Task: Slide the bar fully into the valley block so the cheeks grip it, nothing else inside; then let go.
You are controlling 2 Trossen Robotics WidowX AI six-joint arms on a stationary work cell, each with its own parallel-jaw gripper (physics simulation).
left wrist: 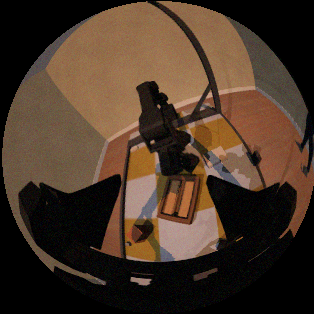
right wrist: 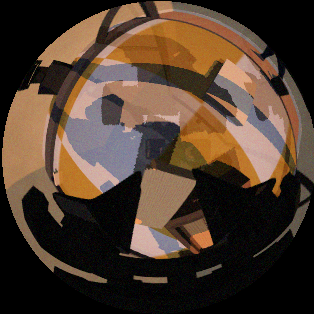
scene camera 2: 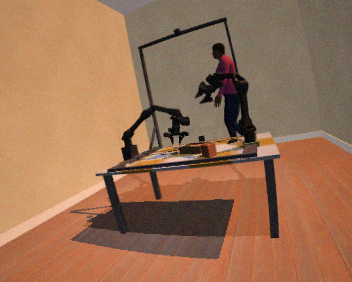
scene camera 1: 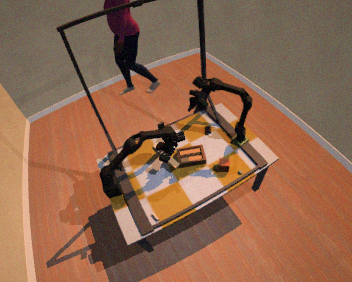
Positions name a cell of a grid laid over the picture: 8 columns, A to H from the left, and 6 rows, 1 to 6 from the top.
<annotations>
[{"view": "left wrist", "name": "left gripper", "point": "E4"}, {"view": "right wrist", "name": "right gripper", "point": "E4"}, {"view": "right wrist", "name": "tan bar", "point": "E4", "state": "gripped by the right gripper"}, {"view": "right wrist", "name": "valley block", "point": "E5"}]
</annotations>
